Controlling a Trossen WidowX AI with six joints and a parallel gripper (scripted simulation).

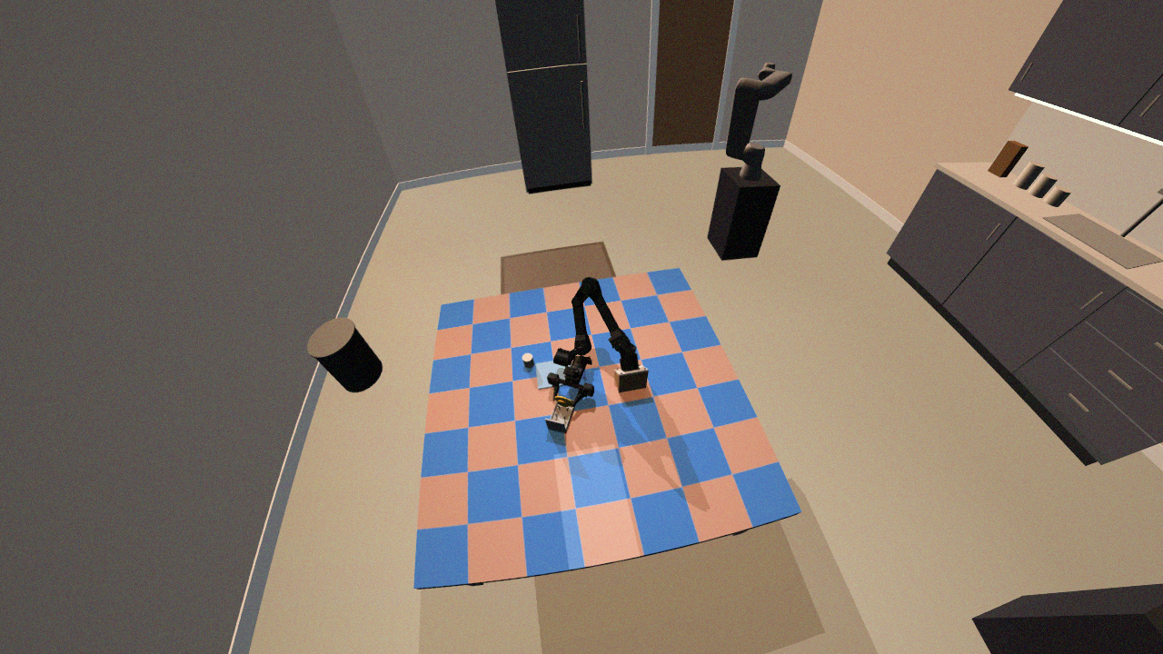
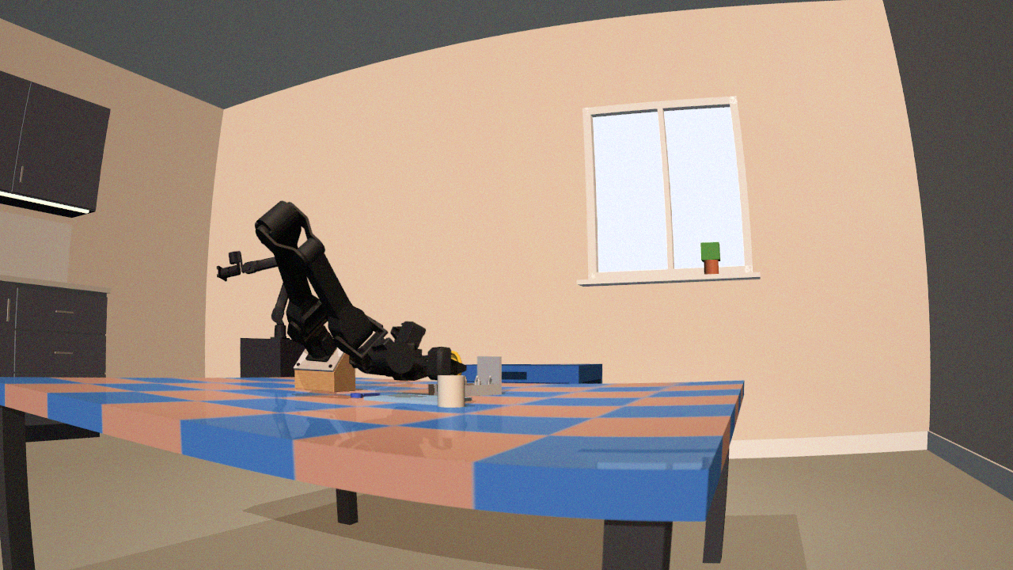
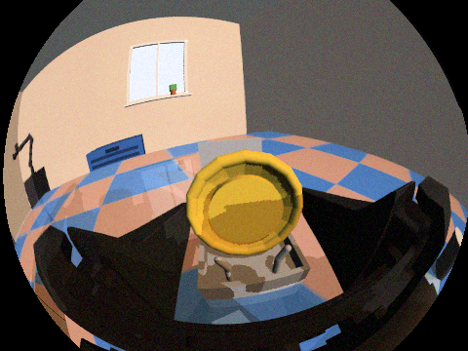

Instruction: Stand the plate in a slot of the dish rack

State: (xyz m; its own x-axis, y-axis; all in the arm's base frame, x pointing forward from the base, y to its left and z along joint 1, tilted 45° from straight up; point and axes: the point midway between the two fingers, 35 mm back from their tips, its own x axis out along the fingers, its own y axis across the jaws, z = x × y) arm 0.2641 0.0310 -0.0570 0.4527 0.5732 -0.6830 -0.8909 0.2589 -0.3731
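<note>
Right now my gripper tip is 1 cm to the left of the yellow plate. From my gripper tip the other things lie so: blue spoon: 19 cm to the right, 9 cm behind, 5 cm below; pale blue mat: 18 cm to the right, 5 cm below, 2 cm ahead; grey dish rack: 3 cm below, 2 cm to the left, 1 cm ahead.
</note>
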